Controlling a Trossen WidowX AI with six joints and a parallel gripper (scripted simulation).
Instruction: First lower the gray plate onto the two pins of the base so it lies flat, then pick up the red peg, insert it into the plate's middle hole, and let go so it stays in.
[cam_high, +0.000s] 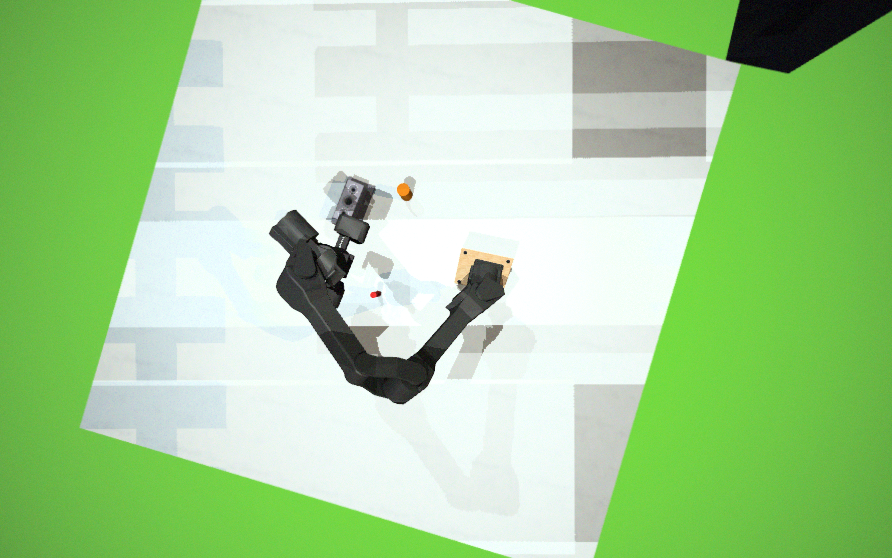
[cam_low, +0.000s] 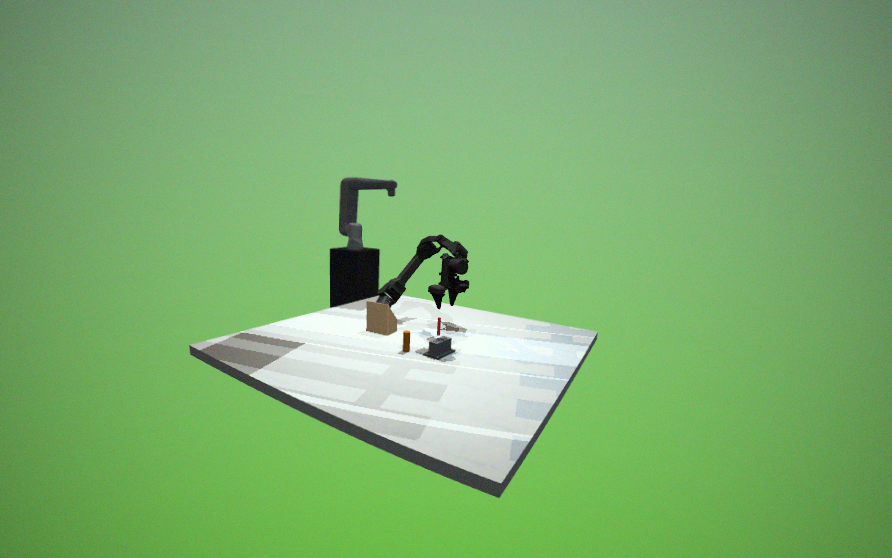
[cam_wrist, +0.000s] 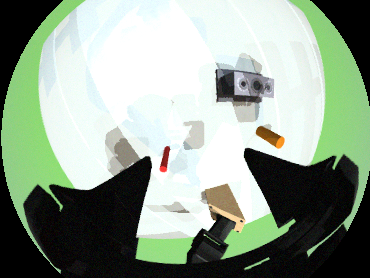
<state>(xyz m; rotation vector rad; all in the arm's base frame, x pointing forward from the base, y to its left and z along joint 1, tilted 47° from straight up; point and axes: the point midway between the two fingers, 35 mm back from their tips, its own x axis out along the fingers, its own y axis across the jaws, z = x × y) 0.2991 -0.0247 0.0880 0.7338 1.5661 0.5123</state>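
Right now the red peg is 11 cm below my gripper tip, 6 cm to the left of it and 6 cm behind it. The rest, counted from my gripper tip: dark base: 14 cm to the right, 14 cm below, 5 cm ahead; orange cylinder: 19 cm to the right, 11 cm below, 7 cm behind; gray plate: 14 cm to the right, 10 cm below, 5 cm ahead.
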